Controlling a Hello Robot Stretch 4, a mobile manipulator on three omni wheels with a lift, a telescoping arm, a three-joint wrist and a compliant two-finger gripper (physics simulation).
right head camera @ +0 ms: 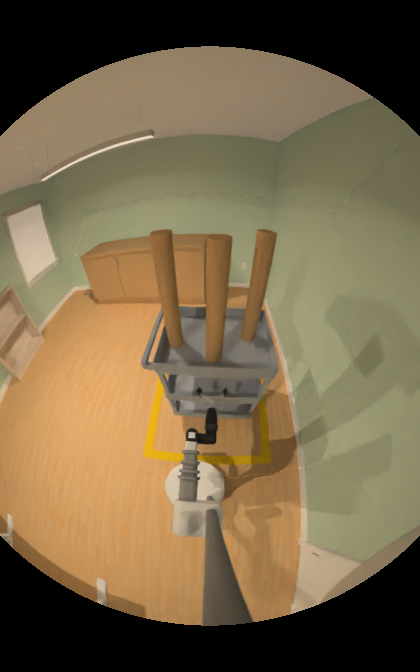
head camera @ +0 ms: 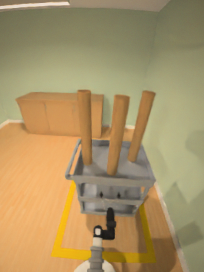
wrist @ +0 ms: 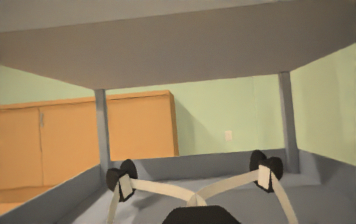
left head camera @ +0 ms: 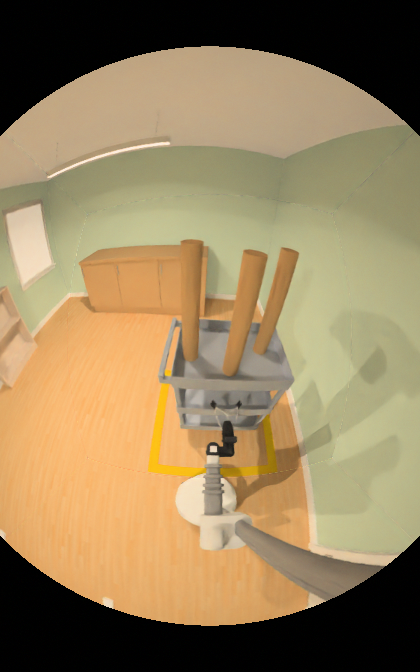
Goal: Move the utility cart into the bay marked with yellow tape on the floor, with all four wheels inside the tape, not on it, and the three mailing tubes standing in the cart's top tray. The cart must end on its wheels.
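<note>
The grey utility cart (head camera: pixel 135 183) (left head camera: pixel 230 384) (right head camera: pixel 215 370) (wrist: pixel 102 130) stands upright. Three brown mailing tubes stand in its top tray: a left tube (head camera: pixel 85 127) (left head camera: pixel 191 300) (right head camera: pixel 166 290), a middle tube (head camera: pixel 118 135) (left head camera: pixel 244 310) (right head camera: pixel 218 300) and a right tube (head camera: pixel 142 125) (left head camera: pixel 276 300) (right head camera: pixel 259 285), leaning slightly. Yellow tape (head camera: pixel 62 225) (left head camera: pixel 159 425) (right head camera: pixel 152 425) shows left, right and in front of the cart. The cart hides its far part; the wheels cannot be made out. My gripper (head camera: pixel 110 195) (left head camera: pixel 226 404) (right head camera: pixel 212 391) (wrist: pixel 192 167) is open and empty, below the top tray and above a lower one.
A green wall (head camera: pixel 180 125) (left head camera: pixel 320 360) (right head camera: pixel 320 360) runs close along the cart's right side. A wooden cabinet (head camera: pixel 60 117) (left head camera: pixel 135 285) (right head camera: pixel 135 277) (wrist: pixel 140 125) stands at the back left. A wooden shelf unit stands at the far left. My base is at the tape's near edge.
</note>
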